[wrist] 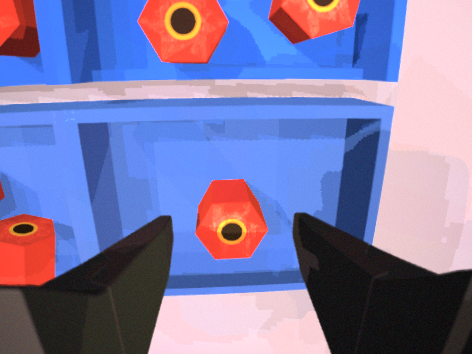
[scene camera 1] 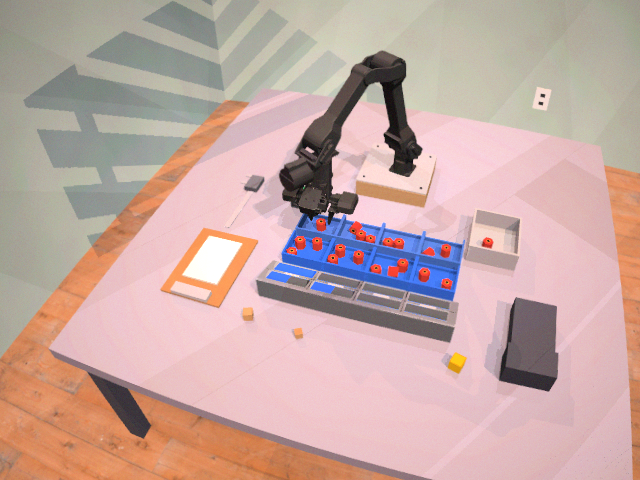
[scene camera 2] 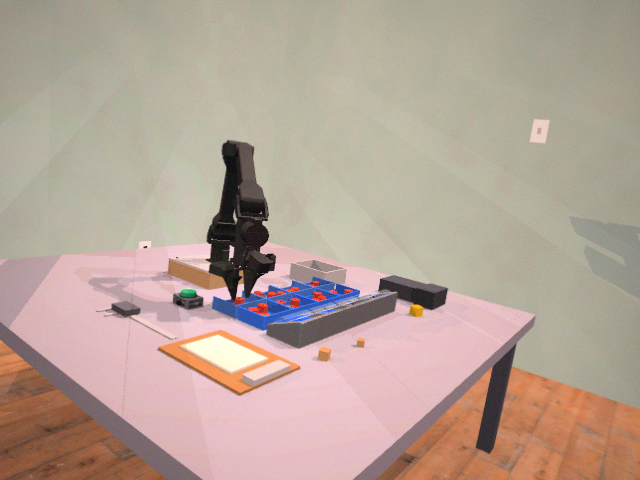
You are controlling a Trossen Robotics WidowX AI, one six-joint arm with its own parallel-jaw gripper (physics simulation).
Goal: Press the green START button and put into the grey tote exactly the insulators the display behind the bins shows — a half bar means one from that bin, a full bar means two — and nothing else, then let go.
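Observation:
My gripper [scene camera 1: 320, 220] [scene camera 2: 240, 296] [wrist: 233, 225] is partly open and empty. Its fingertips are low over the back-left bin, on either side of a standing red insulator [scene camera 1: 321, 225] [scene camera 2: 239, 300] [wrist: 231, 205]. The blue bins [scene camera 1: 309, 260] [scene camera 2: 253, 319] [wrist: 225, 111] hold several more insulators. The display [scene camera 1: 356, 312] [scene camera 2: 336, 321] shows, in its leftmost column, a full blue upper bar and a half lower bar; the second column has a half lower bar. One insulator [scene camera 1: 488, 242] lies in the grey tote [scene camera 1: 491, 259] [scene camera 2: 332, 274]. The green button [scene camera 2: 188, 293] is hidden in scene camera 1.
An orange clipboard [scene camera 1: 176, 274] [scene camera 2: 206, 373] lies left of the display. A dark block [scene camera 1: 532, 335] [scene camera 2: 413, 292] stands at the right. A yellow cube [scene camera 1: 456, 362] [scene camera 2: 416, 310] and two small orange cubes lie near the display. A grey plug [scene camera 1: 253, 182] [scene camera 2: 125, 308] lies at the left.

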